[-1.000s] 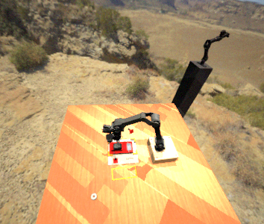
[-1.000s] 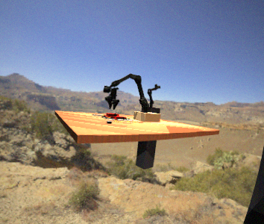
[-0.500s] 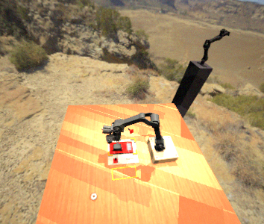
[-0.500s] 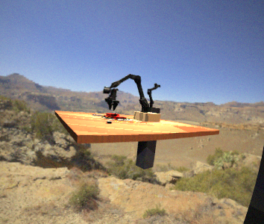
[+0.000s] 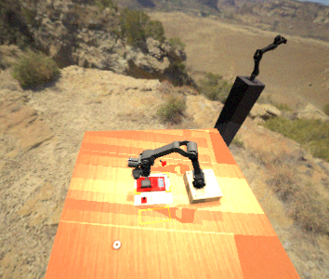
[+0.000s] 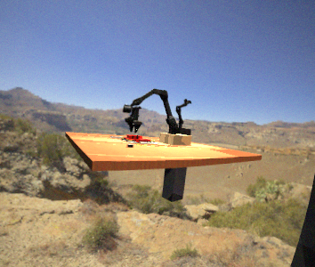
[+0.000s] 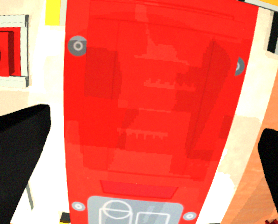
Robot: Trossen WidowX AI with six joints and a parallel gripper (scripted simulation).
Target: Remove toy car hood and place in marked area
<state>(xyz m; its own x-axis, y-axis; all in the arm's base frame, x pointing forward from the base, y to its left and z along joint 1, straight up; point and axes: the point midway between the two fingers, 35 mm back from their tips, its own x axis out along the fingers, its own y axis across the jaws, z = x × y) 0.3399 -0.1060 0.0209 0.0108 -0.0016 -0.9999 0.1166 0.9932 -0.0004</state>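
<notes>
Now: gripper tip 30 mm above the hood. The rest, counted from my gripper tip: thin white rod: 210 mm to the right, 60 mm below, 30 mm ahead.
</notes>
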